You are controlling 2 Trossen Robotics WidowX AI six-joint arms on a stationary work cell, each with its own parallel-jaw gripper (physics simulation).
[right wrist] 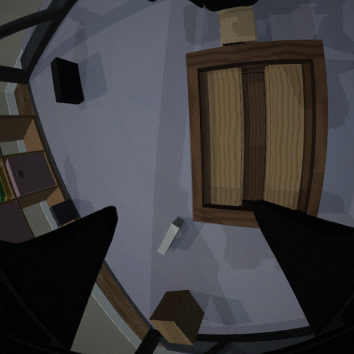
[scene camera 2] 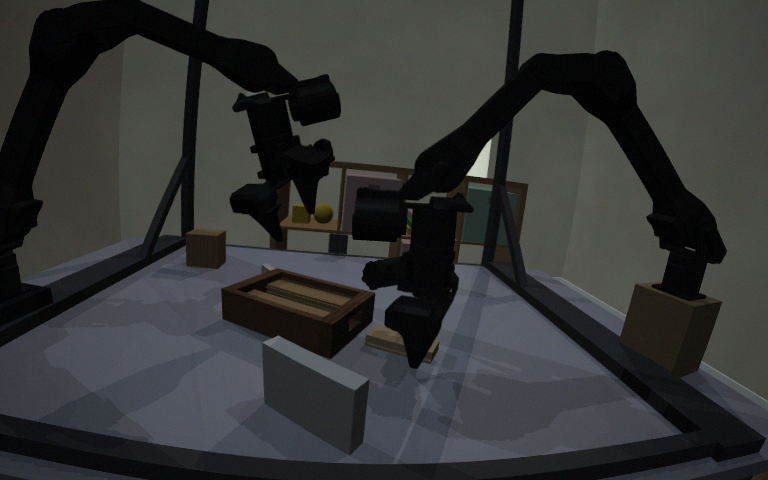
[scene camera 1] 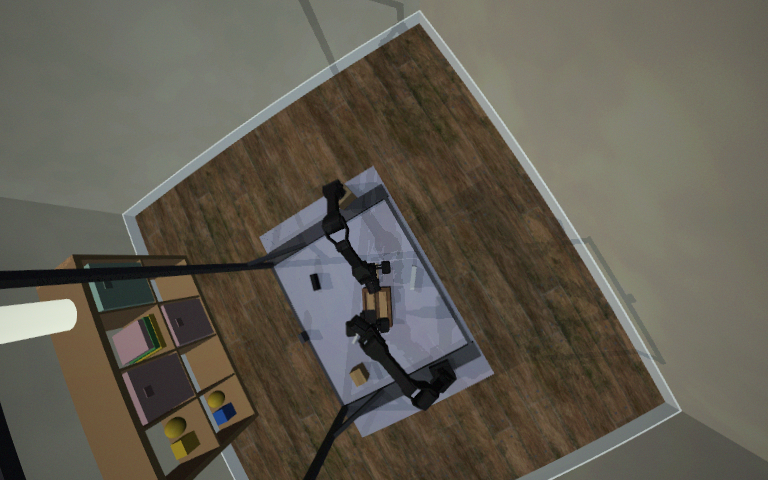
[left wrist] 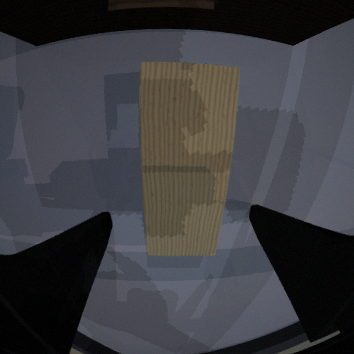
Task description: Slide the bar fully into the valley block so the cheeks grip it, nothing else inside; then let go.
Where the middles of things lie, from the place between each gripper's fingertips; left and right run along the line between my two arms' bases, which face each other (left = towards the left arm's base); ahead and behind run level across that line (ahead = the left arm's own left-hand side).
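My left gripper: 3 cm to the left of the tan wooden bar [scene camera 2: 380,337], 1 cm past it, 1 cm below it. From my left hand: black block [right wrist: 66,82], 8 cm to the left, 31 cm behind, 2 cm above; pale grey block [scene camera 2: 329,401], 15 cm ahead, 14 cm to the right, 4 cm above; wooden cube [scene camera 2: 205,248], 44 cm to the right, 33 cm behind, 4 cm above.
From my right hand: tan wooden bar, 12 cm ahead, 17 cm to the left, 13 cm below; black block, 28 cm to the left, 17 cm behind, 11 cm below; pale grey block, 29 cm ahead, 6 cm to the left, 10 cm below; wooden cube, 24 cm to the right, 19 cm behind, 10 cm below.
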